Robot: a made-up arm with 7 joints. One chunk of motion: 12 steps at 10 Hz.
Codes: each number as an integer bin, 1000 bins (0 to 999) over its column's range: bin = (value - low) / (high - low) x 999, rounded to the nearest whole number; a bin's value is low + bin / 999 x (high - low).
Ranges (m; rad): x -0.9..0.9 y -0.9..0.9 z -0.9..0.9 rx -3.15..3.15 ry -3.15..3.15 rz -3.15..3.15
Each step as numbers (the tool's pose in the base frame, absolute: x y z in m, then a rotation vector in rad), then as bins.
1 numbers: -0.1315 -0.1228 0.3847 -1.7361 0.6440 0.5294
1 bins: 427 431 713 224 602 583
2 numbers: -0.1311 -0.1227 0.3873 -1.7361 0.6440 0.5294
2 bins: 427 431 714 224 602 583
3 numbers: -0.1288 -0.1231 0.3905 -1.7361 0.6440 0.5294
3 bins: 428 431 716 224 602 583
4 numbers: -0.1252 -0.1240 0.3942 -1.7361 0.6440 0.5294
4 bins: 430 431 718 224 602 583
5 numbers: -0.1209 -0.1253 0.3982 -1.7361 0.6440 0.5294
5 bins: 432 430 721 224 602 583
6 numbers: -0.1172 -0.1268 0.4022 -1.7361 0.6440 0.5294
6 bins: 434 429 723 224 602 583
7 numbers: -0.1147 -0.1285 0.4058 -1.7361 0.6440 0.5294
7 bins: 436 428 725 224 602 583
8 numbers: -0.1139 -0.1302 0.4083 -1.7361 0.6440 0.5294
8 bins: 436 427 726 224 602 583
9 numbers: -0.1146 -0.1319 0.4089 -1.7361 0.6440 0.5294
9 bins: 436 426 726 224 602 583
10 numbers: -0.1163 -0.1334 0.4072 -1.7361 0.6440 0.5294
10 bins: 435 425 725 224 602 583
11 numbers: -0.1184 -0.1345 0.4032 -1.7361 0.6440 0.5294
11 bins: 434 425 723 224 602 583
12 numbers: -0.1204 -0.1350 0.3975 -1.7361 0.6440 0.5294
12 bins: 433 425 720 224 602 583
